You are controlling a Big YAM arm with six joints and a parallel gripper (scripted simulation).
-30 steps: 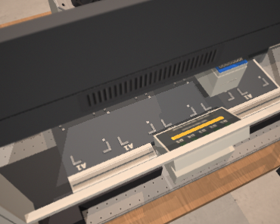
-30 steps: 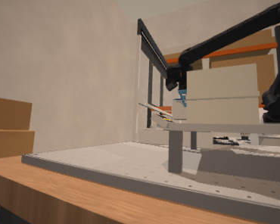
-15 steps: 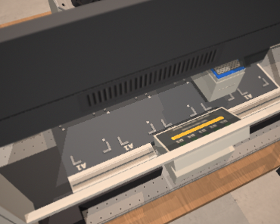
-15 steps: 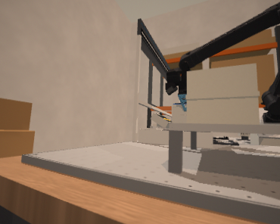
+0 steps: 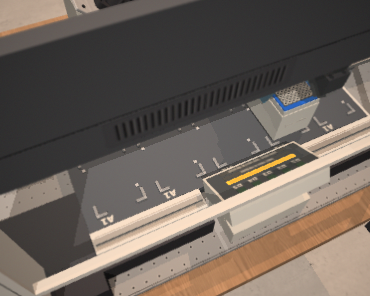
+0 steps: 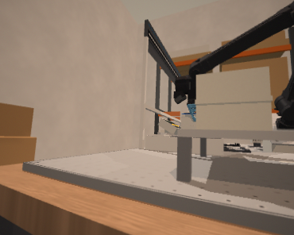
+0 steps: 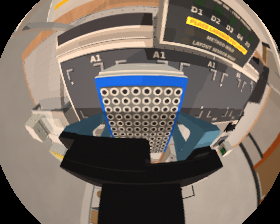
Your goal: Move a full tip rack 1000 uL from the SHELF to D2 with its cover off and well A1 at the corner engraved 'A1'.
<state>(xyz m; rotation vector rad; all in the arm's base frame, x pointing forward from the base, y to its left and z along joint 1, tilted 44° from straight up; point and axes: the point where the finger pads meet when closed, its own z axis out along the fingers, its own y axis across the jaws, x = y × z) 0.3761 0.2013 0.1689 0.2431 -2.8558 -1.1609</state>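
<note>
The blue tip rack lies 10 mm ahead of my hand and 10 mm to the left of it. Round my hand: beige block (160 mm behind, 440 mm to the left, 10 mm below); clear rack cover (140 mm behind, 310 mm to the left, 50 mm below); frame post (160 mm ahead, 210 mm to the left, 110 mm above).
</note>
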